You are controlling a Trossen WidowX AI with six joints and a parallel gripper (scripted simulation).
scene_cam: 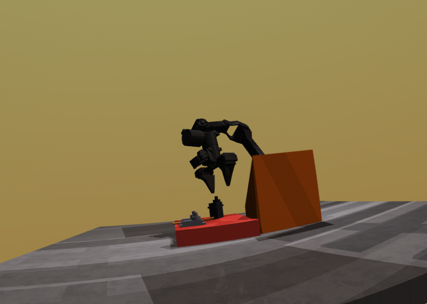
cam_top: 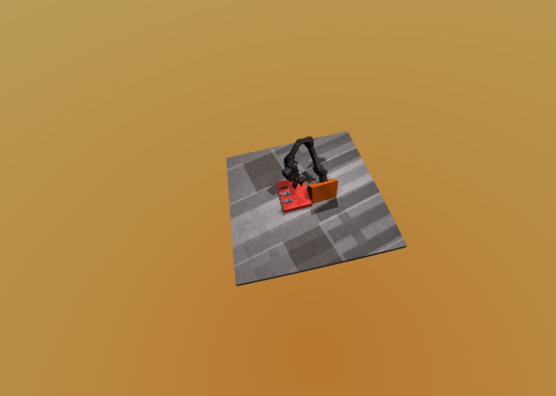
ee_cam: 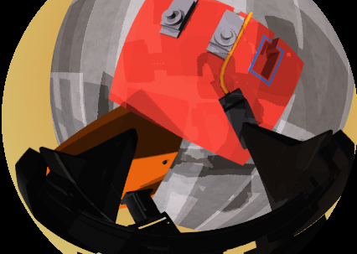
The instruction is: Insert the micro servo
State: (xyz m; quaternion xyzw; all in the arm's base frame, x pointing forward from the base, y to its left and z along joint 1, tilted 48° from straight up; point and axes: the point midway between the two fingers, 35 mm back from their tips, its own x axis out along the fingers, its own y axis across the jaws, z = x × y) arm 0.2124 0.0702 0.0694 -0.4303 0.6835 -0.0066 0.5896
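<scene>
Now: gripper tip 10 mm to the right of the deck and 120 mm above it.
</scene>
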